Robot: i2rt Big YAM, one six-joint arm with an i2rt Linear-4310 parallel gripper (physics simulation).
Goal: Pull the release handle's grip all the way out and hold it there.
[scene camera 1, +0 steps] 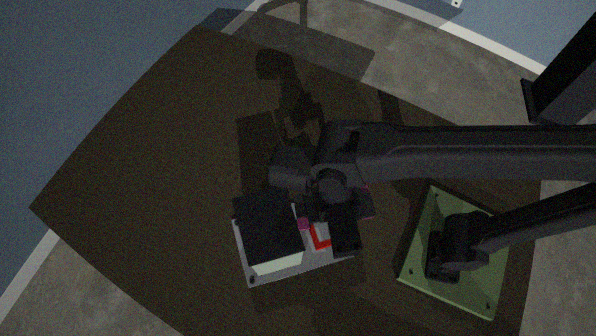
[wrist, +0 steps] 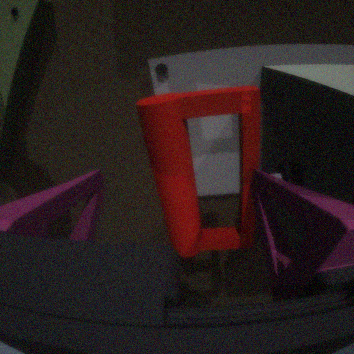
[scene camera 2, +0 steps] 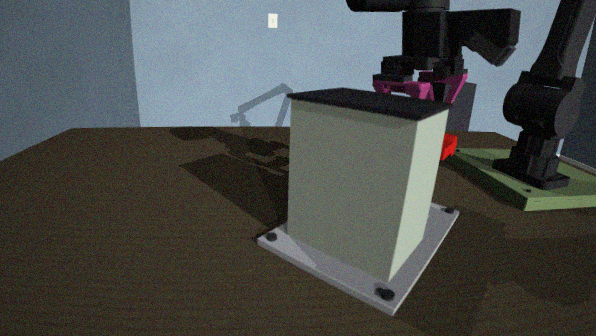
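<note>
The red release handle [scene camera 1: 321,245] [scene camera 2: 449,146] [wrist: 175,185] is a rectangular frame on the side of a pale box with a black top [scene camera 1: 270,225] [scene camera 2: 350,185] [wrist: 310,130]. Its thick round grip bar is the side away from the box. My gripper [scene camera 1: 335,220] [scene camera 2: 440,94] [wrist: 176,177], with magenta fingers, is open and empty above the handle. In the wrist view the handle lies between the fingertips; the right fingertip overlaps the edge of its box-side bar, the left one is well clear of the grip. The box hides the handle's lower part in scene camera 2.
The box stands on a light grey base plate [scene camera 1: 287,275] [scene camera 2: 325,283] [wrist: 200,67] with dark bolts. The green base plate [scene camera 1: 445,300] [scene camera 2: 560,201] [wrist: 15,50] of the arm is beside it on the dark wooden table [scene camera 1: 150,150] [scene camera 2: 125,225].
</note>
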